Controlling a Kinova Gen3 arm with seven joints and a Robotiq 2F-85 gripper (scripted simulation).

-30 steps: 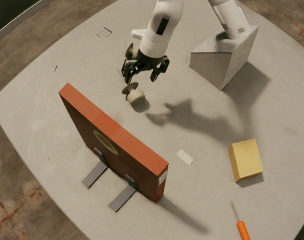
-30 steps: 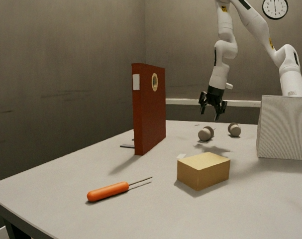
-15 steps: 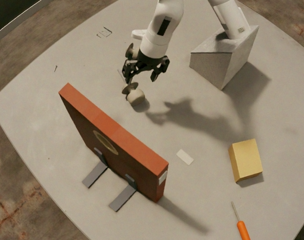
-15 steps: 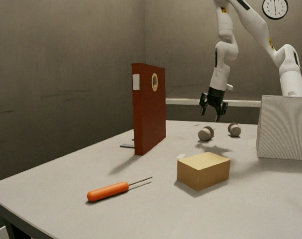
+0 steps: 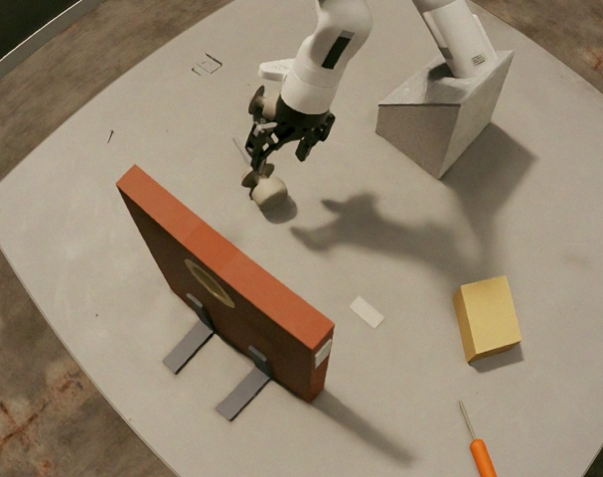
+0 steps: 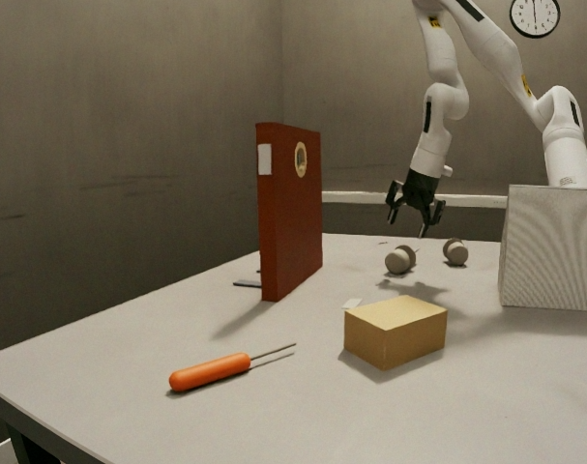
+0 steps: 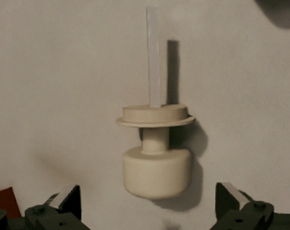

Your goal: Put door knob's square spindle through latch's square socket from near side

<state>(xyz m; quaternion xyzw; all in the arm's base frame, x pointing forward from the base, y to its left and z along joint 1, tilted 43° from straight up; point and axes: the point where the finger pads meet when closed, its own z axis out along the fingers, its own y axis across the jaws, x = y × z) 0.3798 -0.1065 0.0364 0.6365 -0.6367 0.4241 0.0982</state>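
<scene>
Right now my hand is 10 mm short of the door knob, 40 mm to the left of it and 80 mm above it. Round my hand: tan box 100 mm behind, 410 mm to the left, 80 mm below; orange screwdriver 60 mm ahead, 570 mm to the left, 100 mm below; white slip 40 mm ahead, 250 mm to the left, 110 mm below.
</scene>
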